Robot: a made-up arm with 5 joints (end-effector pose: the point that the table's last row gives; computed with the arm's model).
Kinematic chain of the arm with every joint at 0, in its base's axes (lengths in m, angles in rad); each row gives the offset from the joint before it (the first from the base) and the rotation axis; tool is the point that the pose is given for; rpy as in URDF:
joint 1: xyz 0 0 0.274 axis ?
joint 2: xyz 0 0 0 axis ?
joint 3: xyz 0.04 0 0.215 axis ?
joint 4: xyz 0.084 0 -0.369 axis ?
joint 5: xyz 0.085 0 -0.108 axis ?
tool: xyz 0 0 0 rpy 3.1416 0 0
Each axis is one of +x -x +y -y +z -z.
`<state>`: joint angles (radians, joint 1 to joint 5).
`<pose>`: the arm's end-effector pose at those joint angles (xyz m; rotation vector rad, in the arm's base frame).
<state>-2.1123 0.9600 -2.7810 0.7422 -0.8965</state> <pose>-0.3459 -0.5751 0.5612 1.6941 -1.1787 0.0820</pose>
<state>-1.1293 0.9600 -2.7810 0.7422 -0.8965</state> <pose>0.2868 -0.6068 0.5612 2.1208 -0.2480 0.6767</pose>
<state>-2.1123 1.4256 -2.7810 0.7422 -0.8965</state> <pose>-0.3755 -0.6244 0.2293 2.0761 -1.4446 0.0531</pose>
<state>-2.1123 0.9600 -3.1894 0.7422 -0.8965</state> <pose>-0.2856 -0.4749 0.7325 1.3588 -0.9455 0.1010</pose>
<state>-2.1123 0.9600 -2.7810 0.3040 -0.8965</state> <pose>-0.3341 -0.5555 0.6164 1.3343 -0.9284 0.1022</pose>
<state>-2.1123 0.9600 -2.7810 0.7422 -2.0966</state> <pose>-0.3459 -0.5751 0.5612 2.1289 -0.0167 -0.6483</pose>
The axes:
joint 1: +z
joint 2: +y
joint 3: +y
joint 4: +y
joint 5: -z

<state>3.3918 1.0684 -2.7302 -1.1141 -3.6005</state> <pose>-0.5104 -0.1304 0.5909 -0.5034 -0.1863 2.8869</pose>
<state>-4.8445 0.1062 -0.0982 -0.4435 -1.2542</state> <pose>0.0351 0.2639 0.0518 -0.6739 -2.9532 -0.6674</pose>
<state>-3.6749 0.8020 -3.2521 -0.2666 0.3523</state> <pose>-0.2756 0.1627 0.8660 -0.1823 -0.3844 -0.1783</pose>
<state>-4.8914 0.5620 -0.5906 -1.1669 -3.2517</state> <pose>0.0667 0.3686 0.1077 -1.3939 1.4934 0.8315</pose>
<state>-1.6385 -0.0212 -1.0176 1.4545 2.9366</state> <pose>-0.0291 -0.4292 0.2419 -1.8733 -2.1499 -0.4791</pose>
